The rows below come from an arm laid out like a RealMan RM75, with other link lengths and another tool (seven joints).
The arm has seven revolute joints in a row. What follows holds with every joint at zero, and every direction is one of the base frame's.
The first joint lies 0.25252 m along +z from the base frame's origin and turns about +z.
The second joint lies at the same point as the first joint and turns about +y.
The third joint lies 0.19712 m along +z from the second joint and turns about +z.
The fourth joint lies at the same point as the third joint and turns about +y.
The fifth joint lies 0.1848 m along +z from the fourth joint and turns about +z.
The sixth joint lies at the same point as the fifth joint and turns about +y.
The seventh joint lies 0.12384 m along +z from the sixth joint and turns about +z.
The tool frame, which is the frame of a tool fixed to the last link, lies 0.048 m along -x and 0.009 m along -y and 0.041 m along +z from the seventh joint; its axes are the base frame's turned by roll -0.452, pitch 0 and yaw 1.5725 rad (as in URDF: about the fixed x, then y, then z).
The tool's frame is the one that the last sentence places.
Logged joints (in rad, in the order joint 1, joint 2, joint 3, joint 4, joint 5, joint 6, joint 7), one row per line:
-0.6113, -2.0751, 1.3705, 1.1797, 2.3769, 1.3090, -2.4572
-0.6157, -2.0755, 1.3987, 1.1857, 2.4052, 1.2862, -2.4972
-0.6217, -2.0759, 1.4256, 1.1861, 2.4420, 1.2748, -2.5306
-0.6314, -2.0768, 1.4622, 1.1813, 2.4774, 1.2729, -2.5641
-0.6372, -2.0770, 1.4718, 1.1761, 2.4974, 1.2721, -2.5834
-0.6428, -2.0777, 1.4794, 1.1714, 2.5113, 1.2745, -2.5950
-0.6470, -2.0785, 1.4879, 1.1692, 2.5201, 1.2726, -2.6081
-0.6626, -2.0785, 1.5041, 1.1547, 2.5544, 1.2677, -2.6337
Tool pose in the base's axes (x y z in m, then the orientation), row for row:
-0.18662, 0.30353, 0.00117, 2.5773, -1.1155, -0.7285
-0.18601, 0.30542, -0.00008, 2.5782, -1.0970, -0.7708
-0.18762, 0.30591, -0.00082, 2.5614, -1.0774, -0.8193
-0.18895, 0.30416, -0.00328, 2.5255, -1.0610, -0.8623
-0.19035, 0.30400, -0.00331, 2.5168, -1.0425, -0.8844
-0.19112, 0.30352, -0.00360, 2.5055, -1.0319, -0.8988
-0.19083, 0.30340, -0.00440, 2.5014, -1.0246, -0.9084
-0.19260, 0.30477, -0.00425, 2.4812, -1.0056, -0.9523
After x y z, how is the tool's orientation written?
As a rotation vector, in radians.
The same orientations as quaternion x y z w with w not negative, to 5 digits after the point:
0.88192, -0.38171, -0.24928, 0.11986
0.88106, -0.37488, -0.26341, 0.11754
0.87754, -0.36912, -0.28069, 0.12197
0.87142, -0.36609, -0.29753, 0.13447
0.87029, -0.36049, -0.30582, 0.13829
0.86862, -0.35775, -0.31160, 0.14288
0.86797, -0.35553, -0.31521, 0.14446
0.86338, -0.34992, -0.33137, 0.14945

